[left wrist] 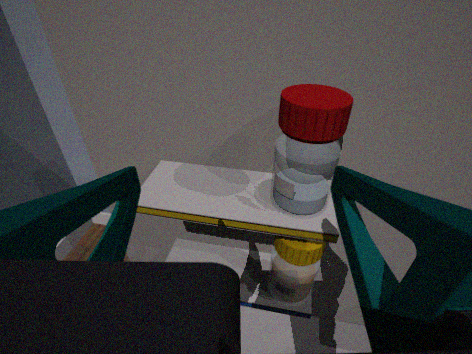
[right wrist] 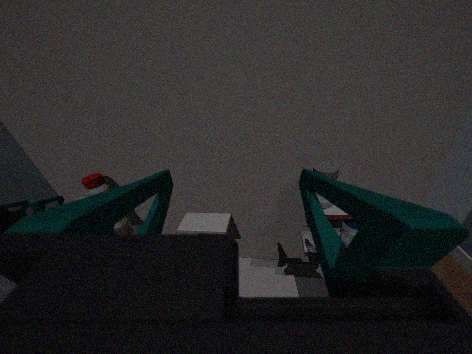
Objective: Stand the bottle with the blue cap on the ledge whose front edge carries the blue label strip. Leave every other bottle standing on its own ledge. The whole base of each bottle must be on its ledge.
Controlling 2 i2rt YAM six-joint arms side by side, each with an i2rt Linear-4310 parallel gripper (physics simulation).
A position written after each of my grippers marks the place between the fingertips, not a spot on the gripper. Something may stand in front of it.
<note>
I see my left gripper [left wrist: 235,177], my right gripper [right wrist: 235,176] and a red-capped bottle [left wrist: 312,117].
</note>
